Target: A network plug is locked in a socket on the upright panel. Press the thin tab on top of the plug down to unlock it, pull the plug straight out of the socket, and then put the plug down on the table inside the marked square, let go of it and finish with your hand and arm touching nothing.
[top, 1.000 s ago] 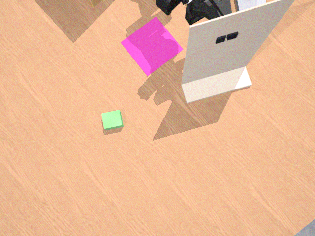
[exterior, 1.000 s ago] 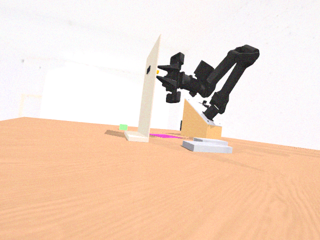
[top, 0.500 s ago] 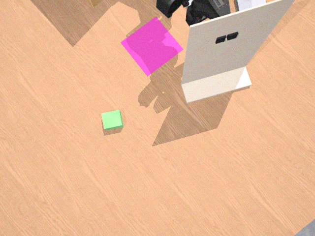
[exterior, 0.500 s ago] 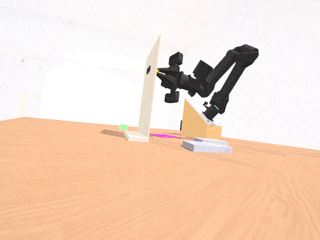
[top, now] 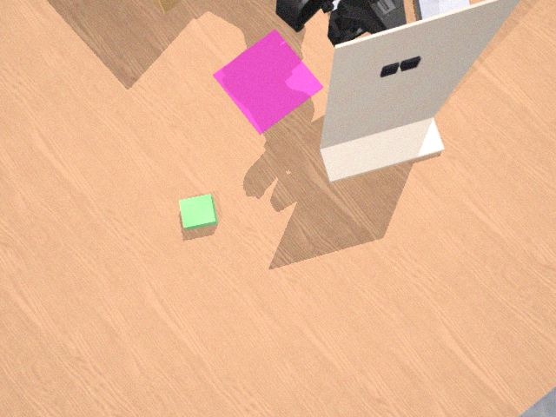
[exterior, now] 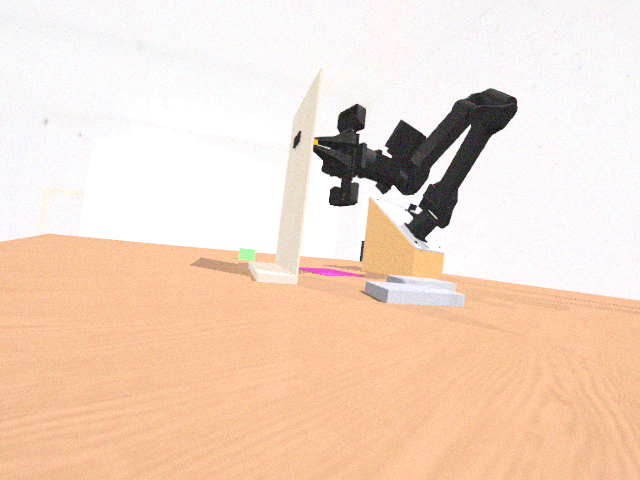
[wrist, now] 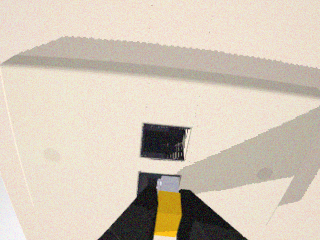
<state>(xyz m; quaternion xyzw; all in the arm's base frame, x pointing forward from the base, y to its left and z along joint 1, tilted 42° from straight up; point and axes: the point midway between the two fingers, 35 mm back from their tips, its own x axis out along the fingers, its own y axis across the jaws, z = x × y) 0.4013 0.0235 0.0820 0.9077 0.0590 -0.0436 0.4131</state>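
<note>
My gripper tip is 230 mm above the magenta marked square, 140 mm past it and 90 mm to the left of it. From my gripper tip the other things lie so: network plug right at my gripper tip; cream panel 90 mm below, 20 mm ahead, 10 mm to the right; green cube 280 mm to the right, 210 mm below, 20 mm behind.
</note>
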